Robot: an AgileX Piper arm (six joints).
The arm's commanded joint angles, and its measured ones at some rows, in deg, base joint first. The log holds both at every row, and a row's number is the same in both.
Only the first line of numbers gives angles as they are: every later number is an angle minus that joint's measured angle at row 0.
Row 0, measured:
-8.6 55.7 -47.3 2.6 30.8 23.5
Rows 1 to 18, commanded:
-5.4 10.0 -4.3 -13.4 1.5 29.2
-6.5 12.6 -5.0 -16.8 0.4 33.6
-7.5 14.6 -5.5 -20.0 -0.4 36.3
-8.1 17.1 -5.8 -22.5 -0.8 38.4
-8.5 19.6 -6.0 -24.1 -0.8 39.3
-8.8 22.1 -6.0 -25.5 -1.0 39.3
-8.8 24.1 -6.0 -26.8 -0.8 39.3
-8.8 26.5 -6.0 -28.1 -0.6 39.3
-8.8 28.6 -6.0 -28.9 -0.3 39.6
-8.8 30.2 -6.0 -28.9 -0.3 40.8
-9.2 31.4 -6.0 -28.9 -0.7 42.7
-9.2 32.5 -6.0 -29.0 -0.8 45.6
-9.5 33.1 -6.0 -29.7 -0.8 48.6
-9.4 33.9 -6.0 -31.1 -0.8 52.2
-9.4 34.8 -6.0 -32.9 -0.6 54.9
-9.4 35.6 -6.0 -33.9 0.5 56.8
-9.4 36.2 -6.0 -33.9 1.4 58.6
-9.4 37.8 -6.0 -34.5 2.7 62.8
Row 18, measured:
-9.0 34.6 -5.8 -31.1 -0.1 52.4
